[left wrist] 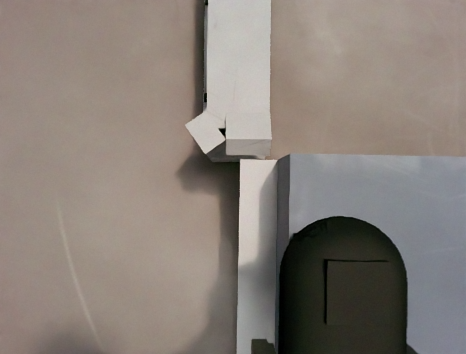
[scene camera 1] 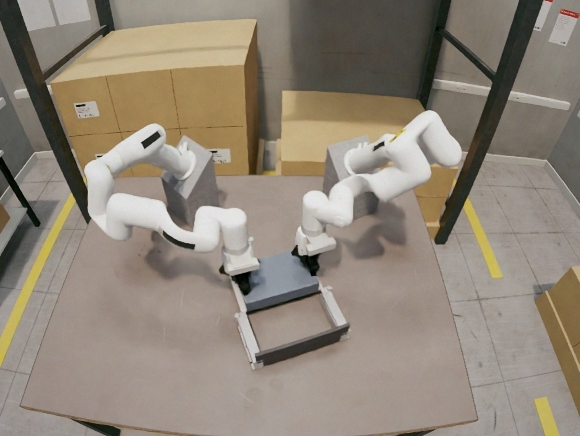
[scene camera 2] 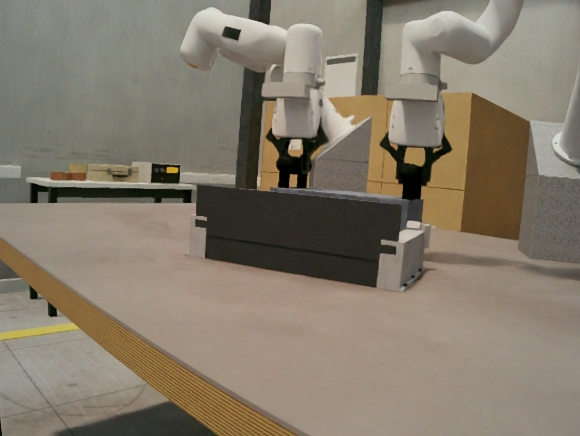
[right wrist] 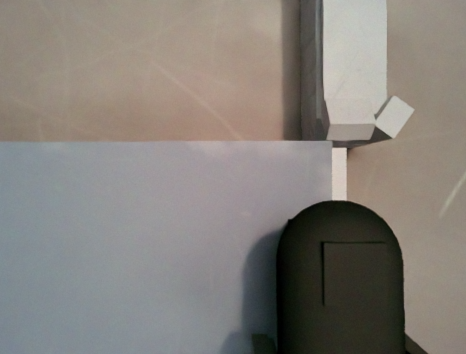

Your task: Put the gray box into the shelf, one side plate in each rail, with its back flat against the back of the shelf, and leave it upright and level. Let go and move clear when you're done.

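Observation:
The gray box (scene camera 1: 285,275) (scene camera 2: 345,194) (left wrist: 370,185) (right wrist: 150,225) appears upright at the open end of the shelf. White side plates (left wrist: 256,225) (right wrist: 339,172) run along its sides; their front ends are close to the rail ends, contact unclear. The shelf has a dark back panel (scene camera 1: 302,345) (scene camera 2: 300,230), a rail (scene camera 1: 334,307) (left wrist: 240,65) at picture right and a rail (scene camera 1: 250,332) (right wrist: 355,65) at picture left. My left gripper (scene camera 1: 313,271) (scene camera 2: 411,192) is shut on the box's right side. My right gripper (scene camera 1: 244,289) (scene camera 2: 293,181) is shut on its left side. The lower fingertips are hidden in scene camera 2.
The shelf stands on the brown table (scene camera 1: 150,350) (scene camera 2: 250,340). Small angled tabs (left wrist: 205,132) (right wrist: 395,116) stick outward at the rail mouths. Large cardboard boxes (scene camera 1: 210,95) (scene camera 1: 350,110) stand behind the arm bases. A side table (scene camera 2: 110,186) stands at the left in scene camera 2.

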